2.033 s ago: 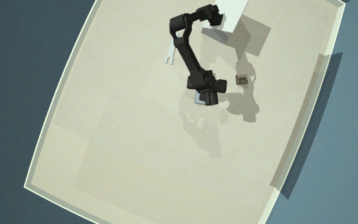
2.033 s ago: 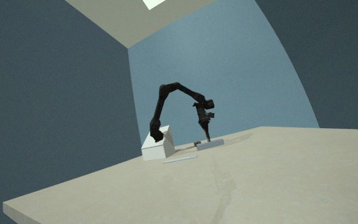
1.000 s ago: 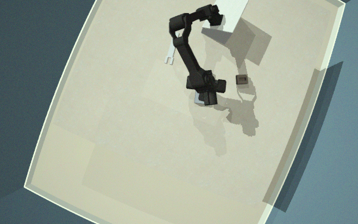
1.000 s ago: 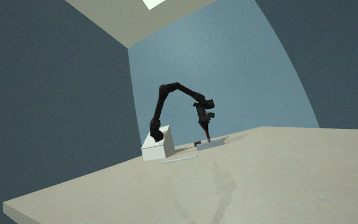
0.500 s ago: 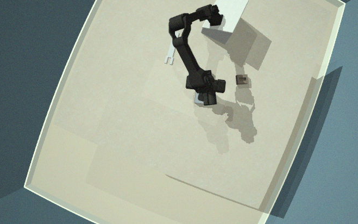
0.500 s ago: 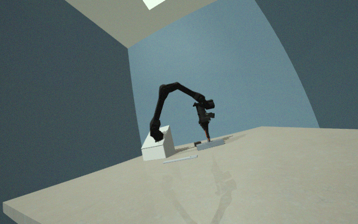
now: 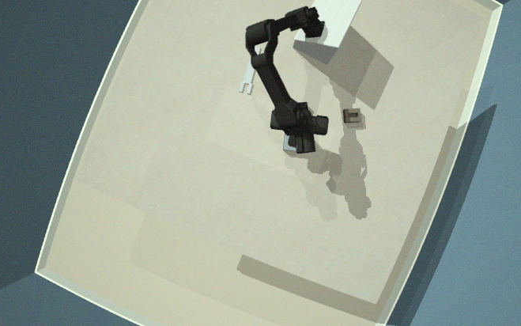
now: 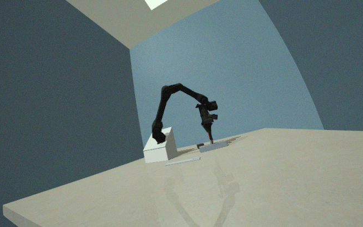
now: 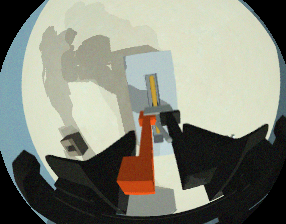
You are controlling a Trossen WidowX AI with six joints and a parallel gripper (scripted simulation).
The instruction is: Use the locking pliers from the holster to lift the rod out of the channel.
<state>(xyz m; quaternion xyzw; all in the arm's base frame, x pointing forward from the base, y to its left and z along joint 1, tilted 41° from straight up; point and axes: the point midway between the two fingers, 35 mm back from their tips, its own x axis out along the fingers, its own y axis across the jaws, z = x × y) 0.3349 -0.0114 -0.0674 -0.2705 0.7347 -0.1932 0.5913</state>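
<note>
The orange handle is 10 mm to the left of my gripper tip. Round my gripper tip: grey channel block (80 mm below); thin yellow rod (90 mm below); holster (190 mm to the left, 110 mm behind, 90 mm below).
</note>
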